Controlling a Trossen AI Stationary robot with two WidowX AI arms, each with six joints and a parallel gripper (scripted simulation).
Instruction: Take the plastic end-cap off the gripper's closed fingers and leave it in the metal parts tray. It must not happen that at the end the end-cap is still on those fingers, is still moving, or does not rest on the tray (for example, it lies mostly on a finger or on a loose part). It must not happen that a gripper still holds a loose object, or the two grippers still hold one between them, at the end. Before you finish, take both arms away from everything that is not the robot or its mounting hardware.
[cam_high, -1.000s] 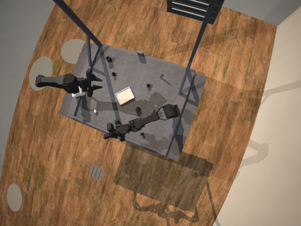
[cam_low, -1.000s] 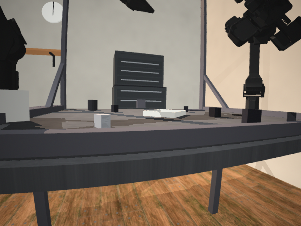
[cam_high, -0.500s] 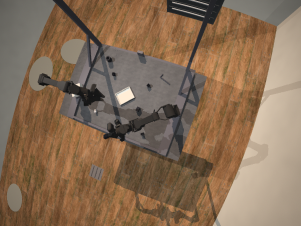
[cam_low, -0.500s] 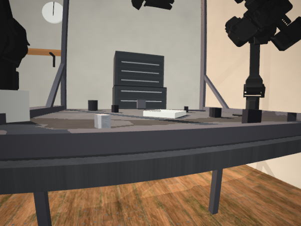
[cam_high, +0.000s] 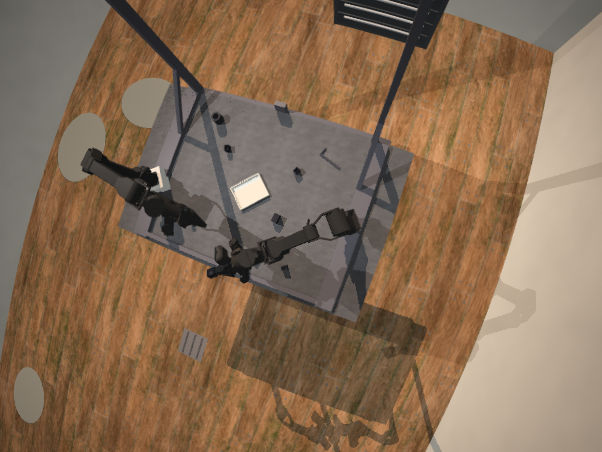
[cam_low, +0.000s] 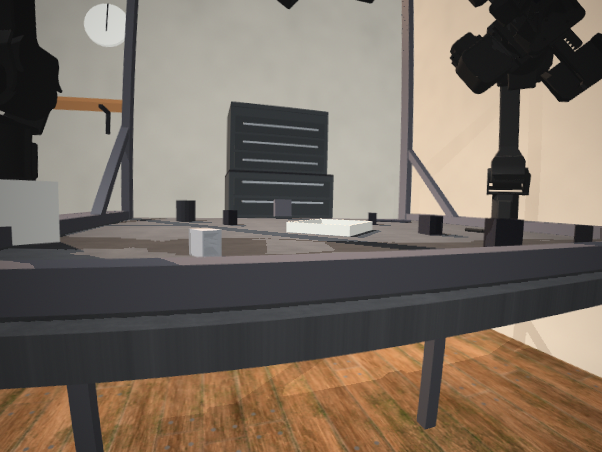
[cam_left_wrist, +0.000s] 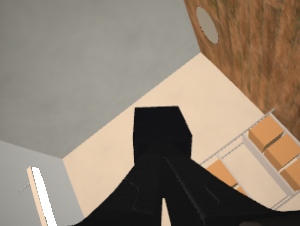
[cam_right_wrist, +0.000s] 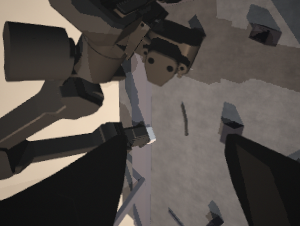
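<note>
The black plastic end-cap is 17 cm ahead of my right hand, 9 cm below it and 6 cm to the left of it. Also, from my right hand: pale metal parts tray 33 cm below, 16 cm behind, 6 cm to the left.
My left hand is 3 cm to the left of the black plastic end-cap and 2 cm short of it. The rest, counted from my left hand: pale metal parts tray (31 cm behind, 24 cm below, 3 cm to the right).
</note>
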